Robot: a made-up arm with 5 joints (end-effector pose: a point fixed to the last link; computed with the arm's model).
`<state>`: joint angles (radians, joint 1 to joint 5).
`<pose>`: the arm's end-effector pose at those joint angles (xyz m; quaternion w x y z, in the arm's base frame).
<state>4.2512 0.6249 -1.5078 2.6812 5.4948</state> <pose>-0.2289 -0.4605 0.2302 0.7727 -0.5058 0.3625 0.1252</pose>
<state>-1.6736 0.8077 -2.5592 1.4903 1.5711</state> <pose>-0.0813 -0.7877 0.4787 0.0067 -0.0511 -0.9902 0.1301</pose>
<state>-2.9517 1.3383 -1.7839 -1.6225 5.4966</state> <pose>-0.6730 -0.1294 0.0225 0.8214 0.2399 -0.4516 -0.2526</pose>
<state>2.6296 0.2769 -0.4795 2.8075 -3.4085</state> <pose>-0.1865 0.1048 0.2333 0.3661 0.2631 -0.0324 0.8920</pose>
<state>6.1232 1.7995 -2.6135 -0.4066 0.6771</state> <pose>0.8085 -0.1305 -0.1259 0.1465 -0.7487 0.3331 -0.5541</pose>
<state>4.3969 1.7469 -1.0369 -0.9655 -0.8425</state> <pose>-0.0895 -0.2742 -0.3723 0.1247 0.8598 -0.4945 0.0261</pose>
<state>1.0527 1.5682 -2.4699 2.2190 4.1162</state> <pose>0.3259 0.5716 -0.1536 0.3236 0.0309 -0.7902 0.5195</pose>
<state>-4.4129 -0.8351 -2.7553 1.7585 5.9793</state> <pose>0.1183 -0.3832 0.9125 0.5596 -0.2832 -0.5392 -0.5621</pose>
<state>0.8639 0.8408 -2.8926 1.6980 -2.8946</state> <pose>0.4834 0.5660 0.5769 0.1495 -0.2988 0.9379 0.0928</pose>
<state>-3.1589 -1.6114 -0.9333 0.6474 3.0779</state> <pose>0.1740 -0.0030 0.7192 0.0329 -0.5826 -0.0135 0.8120</pose>
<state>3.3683 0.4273 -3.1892 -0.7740 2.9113</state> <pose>-0.1684 -0.0388 0.9601 0.0018 0.1908 0.0444 0.9806</pose>
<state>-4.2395 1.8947 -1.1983 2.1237 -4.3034</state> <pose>-0.0253 0.0494 -0.2760 0.8927 0.1600 0.0051 0.4213</pose>
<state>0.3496 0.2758 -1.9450 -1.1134 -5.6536</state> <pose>0.4747 0.1731 0.7891 0.4627 -0.1768 0.0249 -0.8683</pose>
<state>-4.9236 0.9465 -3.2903 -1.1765 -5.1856</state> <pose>0.0952 0.4442 0.7496 0.9252 0.1866 0.0246 -0.3296</pose>
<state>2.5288 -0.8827 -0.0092 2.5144 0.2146</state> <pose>0.0072 -0.0051 0.2440 0.7108 0.2768 0.6305 -0.1434</pose>
